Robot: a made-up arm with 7 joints.
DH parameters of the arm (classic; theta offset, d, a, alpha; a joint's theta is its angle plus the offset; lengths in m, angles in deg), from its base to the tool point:
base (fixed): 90 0.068 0 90
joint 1: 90 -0.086 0.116 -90
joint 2: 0 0.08 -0.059 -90
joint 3: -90 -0.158 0.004 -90
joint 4: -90 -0.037 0.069 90
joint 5: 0 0.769 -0.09 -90
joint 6: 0 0.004 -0.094 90
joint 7: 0 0.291 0.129 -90
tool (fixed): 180 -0.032 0 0
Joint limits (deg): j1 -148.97..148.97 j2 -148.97..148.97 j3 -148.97..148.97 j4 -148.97..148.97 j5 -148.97..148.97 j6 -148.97..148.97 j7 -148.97..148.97
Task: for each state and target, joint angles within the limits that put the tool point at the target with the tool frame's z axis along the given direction. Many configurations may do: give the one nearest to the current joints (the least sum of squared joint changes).
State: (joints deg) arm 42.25 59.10 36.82 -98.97 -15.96 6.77 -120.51
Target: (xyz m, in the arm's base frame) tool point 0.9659 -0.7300 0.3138 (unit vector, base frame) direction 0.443 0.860 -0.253
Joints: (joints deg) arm 36.70 21.85 34.43 -101.23 -20.07 2.07 -92.30
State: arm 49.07 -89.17 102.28 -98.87 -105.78 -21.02 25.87
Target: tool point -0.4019 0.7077 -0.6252 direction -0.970 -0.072 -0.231
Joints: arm 50.24 -121.14 110.89 -113.28 -108.24 29.82 25.37
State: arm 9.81 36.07 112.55 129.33 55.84 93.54 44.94
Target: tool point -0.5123 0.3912 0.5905 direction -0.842 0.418 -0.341
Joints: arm 2.39 31.22 116.68 147.81 49.48 77.30 48.81
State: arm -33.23 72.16 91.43 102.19 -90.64 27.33 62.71
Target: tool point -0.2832 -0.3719 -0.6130 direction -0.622 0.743 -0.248
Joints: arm -26.88 78.26 86.46 84.41 -92.24 -2.93 56.66
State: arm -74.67 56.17 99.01 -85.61 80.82 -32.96 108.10
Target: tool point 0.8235 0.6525 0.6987 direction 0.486 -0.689 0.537
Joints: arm -60.31 8.46 101.48 -126.17 103.61 1.48 120.95
